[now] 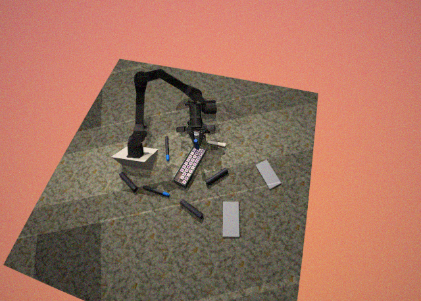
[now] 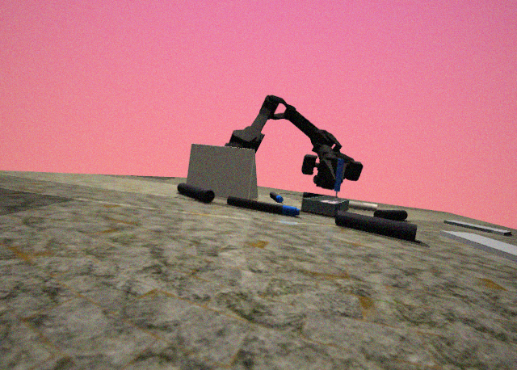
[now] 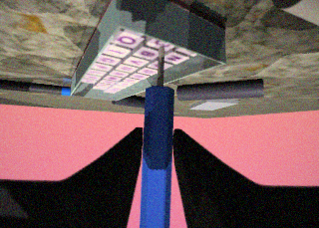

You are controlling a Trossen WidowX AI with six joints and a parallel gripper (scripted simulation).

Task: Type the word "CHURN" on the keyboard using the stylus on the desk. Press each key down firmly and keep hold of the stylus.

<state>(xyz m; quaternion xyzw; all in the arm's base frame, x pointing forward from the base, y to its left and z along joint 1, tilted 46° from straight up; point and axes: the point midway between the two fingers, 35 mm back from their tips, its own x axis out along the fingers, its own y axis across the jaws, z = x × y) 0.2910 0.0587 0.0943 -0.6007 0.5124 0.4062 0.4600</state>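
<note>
My gripper tip is 9 cm to the right of the grey block, 7 cm above it and 1 cm past it. The rest, counted from my gripper tip: white cylinder (9 cm ahead, 6 cm below, 5 cm to the left); then blue stylus (1 cm below).
</note>
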